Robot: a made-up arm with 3 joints. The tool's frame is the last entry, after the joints. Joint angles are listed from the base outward. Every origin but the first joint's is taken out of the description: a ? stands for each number. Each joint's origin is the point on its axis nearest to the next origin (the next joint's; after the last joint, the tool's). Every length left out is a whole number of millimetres.
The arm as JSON. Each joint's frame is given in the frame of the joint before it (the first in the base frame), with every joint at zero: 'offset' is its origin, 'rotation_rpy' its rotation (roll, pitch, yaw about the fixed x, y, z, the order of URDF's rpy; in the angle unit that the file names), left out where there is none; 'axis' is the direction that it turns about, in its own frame. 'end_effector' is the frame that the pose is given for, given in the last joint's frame.
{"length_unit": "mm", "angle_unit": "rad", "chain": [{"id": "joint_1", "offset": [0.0, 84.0, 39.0], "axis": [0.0, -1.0, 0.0]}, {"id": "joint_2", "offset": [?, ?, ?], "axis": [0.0, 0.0, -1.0]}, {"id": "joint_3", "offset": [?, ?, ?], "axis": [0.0, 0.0, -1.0]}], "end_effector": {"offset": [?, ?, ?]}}
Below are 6 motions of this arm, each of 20 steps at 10 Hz.
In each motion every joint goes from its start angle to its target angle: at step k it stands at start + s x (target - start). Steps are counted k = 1, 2, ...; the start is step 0. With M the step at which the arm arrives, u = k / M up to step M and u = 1 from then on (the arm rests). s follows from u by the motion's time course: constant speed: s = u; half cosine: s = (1 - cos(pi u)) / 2; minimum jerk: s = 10 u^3 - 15 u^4 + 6 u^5.
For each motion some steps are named. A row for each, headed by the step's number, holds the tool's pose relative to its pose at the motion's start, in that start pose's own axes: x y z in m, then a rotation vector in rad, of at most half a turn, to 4 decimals.
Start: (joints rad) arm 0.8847 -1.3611 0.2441
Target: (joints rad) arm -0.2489 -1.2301 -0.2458
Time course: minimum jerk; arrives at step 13
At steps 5, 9, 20:
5: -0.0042 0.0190 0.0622 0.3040 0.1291 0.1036
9: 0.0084 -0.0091 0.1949 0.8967 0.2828 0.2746
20: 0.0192 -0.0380 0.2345 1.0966 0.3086 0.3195

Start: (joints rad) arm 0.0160 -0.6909 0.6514
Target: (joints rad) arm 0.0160 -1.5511 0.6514
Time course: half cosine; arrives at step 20
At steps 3, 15, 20:
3: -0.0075 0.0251 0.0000 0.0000 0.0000 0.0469
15: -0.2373 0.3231 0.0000 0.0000 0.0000 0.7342
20: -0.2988 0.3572 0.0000 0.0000 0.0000 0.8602

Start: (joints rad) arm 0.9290 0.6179 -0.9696
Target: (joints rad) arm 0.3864 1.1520 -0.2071
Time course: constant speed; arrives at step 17
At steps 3, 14, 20:
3: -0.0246 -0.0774 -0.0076 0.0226 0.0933 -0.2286
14: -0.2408 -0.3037 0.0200 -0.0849 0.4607 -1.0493
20: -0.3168 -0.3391 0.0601 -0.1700 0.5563 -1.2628

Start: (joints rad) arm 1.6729 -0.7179 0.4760
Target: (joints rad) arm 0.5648 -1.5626 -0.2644
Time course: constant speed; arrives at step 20
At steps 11, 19, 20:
11: -0.1844 0.3221 0.0756 0.3942 0.4897 0.8440
19: -0.2718 0.3845 0.3547 0.9645 0.6264 1.3535
20: -0.2694 0.3782 0.3961 1.0497 0.6240 1.4057

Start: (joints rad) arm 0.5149 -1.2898 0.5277
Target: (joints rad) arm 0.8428 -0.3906 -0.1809
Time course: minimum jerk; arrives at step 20
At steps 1, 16, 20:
1: 0.0001 -0.0003 0.0000 -0.0003 -0.0003 -0.0002
16: -0.0206 -0.2667 0.0354 -0.1926 -0.2420 -0.1781
20: -0.0283 -0.2811 0.0392 -0.2031 -0.2581 -0.1889

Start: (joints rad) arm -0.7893 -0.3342 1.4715
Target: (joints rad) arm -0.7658 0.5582 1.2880
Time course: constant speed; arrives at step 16
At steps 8, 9, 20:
8: 0.0924 -0.1664 -0.0008 0.0114 -0.0030 -0.3544
9: 0.0991 -0.1897 -0.0011 0.0129 -0.0031 -0.3988
20: 0.1128 -0.3606 -0.0055 0.0239 -0.0019 -0.7089

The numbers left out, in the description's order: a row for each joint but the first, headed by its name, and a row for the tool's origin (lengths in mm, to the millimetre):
joint_2: -372.0 0.0 -22.0
joint_3: 252.0 -55.0 0.0
tool: 305.0 38.0 0.0

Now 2 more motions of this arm.
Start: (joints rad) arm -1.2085 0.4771 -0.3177
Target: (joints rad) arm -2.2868 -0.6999 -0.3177
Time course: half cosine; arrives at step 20
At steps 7, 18, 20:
7: -0.0109 0.1691 -0.0464 0.0004 0.2956 0.3190
18: -0.2428 0.5330 0.0150 0.4461 1.0133 1.0357
20: -0.2499 0.5424 0.0256 0.4733 1.0344 1.0555

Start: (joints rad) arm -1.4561 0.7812 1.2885
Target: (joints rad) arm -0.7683 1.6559 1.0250
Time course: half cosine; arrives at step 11
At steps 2, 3, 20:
2: 0.0161 -0.0224 -0.0203 0.0473 0.0273 -0.0485
3: 0.0324 -0.0486 -0.0482 0.1011 0.0622 -0.1054
20: 0.0131 -0.2047 -0.4423 0.4842 0.5031 -0.5866

